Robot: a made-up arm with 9 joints. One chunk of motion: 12 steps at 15 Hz.
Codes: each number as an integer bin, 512 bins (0 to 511) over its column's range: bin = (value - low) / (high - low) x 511, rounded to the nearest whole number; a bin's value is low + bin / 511 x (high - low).
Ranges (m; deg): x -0.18..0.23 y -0.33..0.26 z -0.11..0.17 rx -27..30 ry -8..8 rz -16..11
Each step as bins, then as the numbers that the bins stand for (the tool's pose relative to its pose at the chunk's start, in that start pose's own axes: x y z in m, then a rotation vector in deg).
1 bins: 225 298 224 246 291 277
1 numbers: 0.0005 0.0141 0.0127 0.44 1.11 -1.36
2 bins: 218 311 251 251 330 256
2 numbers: -0.0051 0.0291 0.0275 1.00 2.33 -2.47
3 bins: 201 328 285 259 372 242
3 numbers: -0.0187 0.0487 0.0462 1.89 3.65 -3.21
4 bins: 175 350 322 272 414 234
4 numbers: -0.0396 0.0741 0.0664 3.34 4.96 -3.64
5 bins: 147 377 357 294 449 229
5 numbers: -0.0621 0.1053 0.0856 5.79 6.06 -3.90
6 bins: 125 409 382 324 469 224
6 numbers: -0.0797 0.1422 0.0993 9.14 6.68 -4.16
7 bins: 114 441 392 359 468 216
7 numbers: -0.0885 0.1792 0.1048 13.05 6.65 -4.59
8 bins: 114 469 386 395 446 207
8 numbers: -0.0885 0.2115 0.1015 17.06 5.96 -5.06
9 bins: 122 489 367 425 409 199
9 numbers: -0.0821 0.2346 0.0911 20.41 4.81 -5.49
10 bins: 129 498 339 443 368 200
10 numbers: -0.0765 0.2450 0.0758 22.41 3.52 -5.43
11 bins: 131 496 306 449 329 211
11 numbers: -0.0749 0.2427 0.0577 23.08 2.30 -4.85
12 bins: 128 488 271 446 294 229
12 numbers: -0.0773 0.2334 0.0385 22.75 1.21 -3.90
